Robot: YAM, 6 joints.
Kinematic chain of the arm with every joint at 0, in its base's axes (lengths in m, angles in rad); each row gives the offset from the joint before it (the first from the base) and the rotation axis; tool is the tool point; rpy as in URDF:
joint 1: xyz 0 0 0.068 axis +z
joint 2: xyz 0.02 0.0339 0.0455 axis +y
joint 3: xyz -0.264 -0.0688 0 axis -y
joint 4: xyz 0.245 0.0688 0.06 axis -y
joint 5: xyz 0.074 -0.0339 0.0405 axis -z
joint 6: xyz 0.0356 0 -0.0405 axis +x
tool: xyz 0 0 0 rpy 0 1.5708 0
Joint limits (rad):
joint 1: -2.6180..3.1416
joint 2: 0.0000..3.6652
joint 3: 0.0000..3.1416
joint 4: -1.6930..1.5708
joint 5: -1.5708..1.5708
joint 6: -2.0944..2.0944
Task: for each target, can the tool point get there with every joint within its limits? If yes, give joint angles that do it. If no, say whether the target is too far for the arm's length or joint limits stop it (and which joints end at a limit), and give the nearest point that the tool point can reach.
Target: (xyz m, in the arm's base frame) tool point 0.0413 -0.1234 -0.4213
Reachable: no: joint limits stop it (at a limit: joint 2) | nearest point 0.0465 -0.1389 -0.3656 | short by 0.058 m
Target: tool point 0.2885 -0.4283 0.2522
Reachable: yes | joints -0.9192 2.2238 1.7046 0.5032 1.0192 1.2253
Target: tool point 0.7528 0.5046 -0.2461
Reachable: no: too far | nearest point 0.4983 0.3340 -0.1218 | short by 0.331 m
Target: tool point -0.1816 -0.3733 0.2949
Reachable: yes | joints -2.0987 1.8862 1.6433 -0.6126 -1.0668 0.5995
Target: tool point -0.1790 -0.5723 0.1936
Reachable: yes | joints -1.9021 2.9185 2.4703 1.2243 -0.4932 0.7511
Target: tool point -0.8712 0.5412 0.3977
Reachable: no: too far | nearest point -0.5286 0.3284 0.2837 | short by 0.419 m
